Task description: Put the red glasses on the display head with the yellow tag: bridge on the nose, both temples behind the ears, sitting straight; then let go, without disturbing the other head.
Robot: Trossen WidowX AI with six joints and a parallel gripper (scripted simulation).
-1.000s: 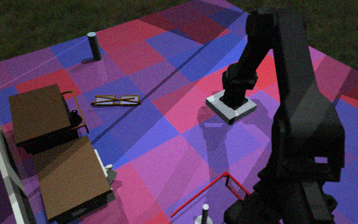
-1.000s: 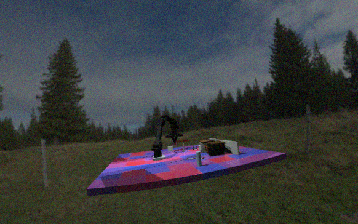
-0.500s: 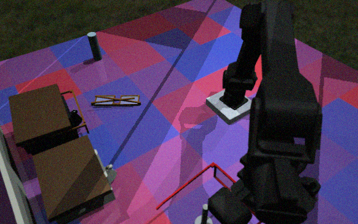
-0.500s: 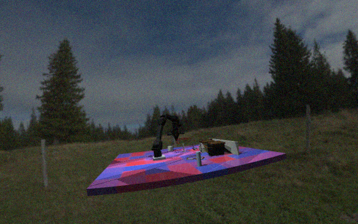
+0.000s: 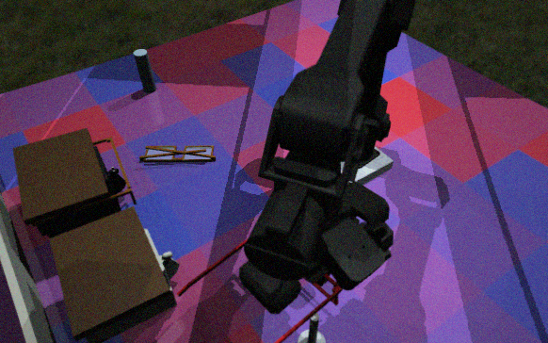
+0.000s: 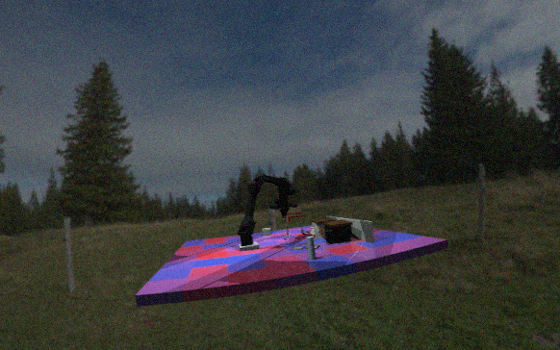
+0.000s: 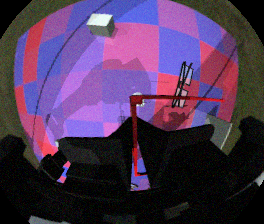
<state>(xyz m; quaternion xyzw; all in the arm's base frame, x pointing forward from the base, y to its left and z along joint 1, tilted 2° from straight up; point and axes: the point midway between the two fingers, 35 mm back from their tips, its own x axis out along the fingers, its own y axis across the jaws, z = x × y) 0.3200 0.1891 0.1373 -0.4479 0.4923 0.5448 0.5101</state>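
The white post is 2 cm ahead of my gripper tip, 1 cm to the left of it and 11 cm below it. From my gripper tip the other things lie so: pale wall panel: 28 cm ahead, 35 cm to the right, 8 cm below.
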